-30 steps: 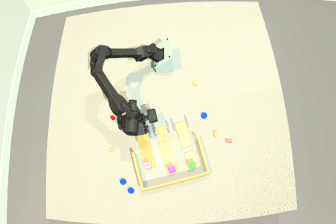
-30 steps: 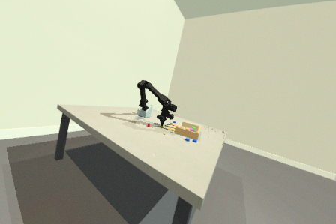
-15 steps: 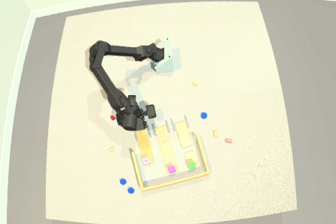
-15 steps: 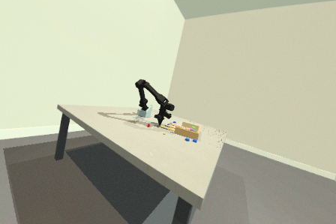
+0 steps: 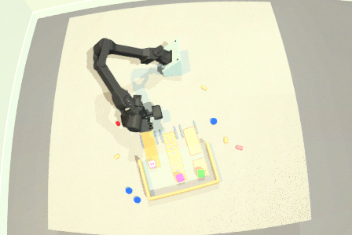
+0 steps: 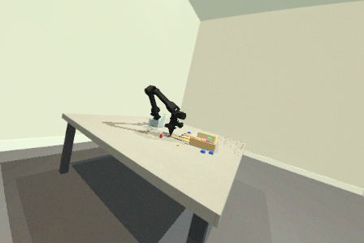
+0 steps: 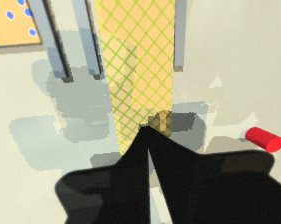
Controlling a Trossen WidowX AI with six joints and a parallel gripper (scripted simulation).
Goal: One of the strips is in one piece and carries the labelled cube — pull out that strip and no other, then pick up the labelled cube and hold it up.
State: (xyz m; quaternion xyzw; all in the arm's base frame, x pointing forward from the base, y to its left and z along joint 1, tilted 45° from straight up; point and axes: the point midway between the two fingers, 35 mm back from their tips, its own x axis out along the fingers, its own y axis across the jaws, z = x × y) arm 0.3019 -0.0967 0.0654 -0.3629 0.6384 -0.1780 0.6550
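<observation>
My gripper tip is 100 mm short of the cross-hatched strip and 30 mm to the right of it. Round my gripper tip: pink block 450 mm to the left, 140 mm ahead; red peg 130 mm to the right, 10 mm ahead, 10 mm above; orange strip 230 mm to the left, 90 mm ahead.
</observation>
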